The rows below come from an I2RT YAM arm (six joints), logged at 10 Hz.
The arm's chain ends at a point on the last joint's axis. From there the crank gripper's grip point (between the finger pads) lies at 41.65 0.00 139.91 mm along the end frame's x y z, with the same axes.
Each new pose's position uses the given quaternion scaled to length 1; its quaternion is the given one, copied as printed.
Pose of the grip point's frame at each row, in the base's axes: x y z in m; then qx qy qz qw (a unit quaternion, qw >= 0):
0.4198 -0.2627 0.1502 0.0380 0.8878 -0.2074 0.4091
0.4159 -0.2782 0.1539 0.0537 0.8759 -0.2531 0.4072
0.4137 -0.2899 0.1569 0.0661 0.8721 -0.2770 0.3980
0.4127 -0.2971 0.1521 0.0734 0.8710 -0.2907 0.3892
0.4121 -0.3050 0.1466 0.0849 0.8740 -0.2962 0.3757
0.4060 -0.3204 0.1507 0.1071 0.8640 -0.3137 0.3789
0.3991 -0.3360 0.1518 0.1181 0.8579 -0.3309 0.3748
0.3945 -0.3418 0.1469 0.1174 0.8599 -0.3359 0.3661
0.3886 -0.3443 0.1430 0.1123 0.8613 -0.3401 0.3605
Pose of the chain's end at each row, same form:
0.3480 -0.2026 0.2622 0.0380 0.8878 -0.2074 0.4091
0.3475 -0.2054 0.2603 0.0537 0.8759 -0.2531 0.4072
0.3498 -0.2106 0.2615 0.0661 0.8721 -0.2770 0.3980
0.3524 -0.2142 0.2560 0.0734 0.8710 -0.2907 0.3892
0.3565 -0.2205 0.2519 0.0849 0.8740 -0.2962 0.3757
0.3525 -0.2310 0.2530 0.1071 0.8640 -0.3137 0.3789
0.3488 -0.2423 0.2518 0.1181 0.8579 -0.3309 0.3748
0.3468 -0.2471 0.2472 0.1174 0.8599 -0.3359 0.3661
0.3422 -0.2489 0.2432 0.1123 0.8613 -0.3401 0.3605

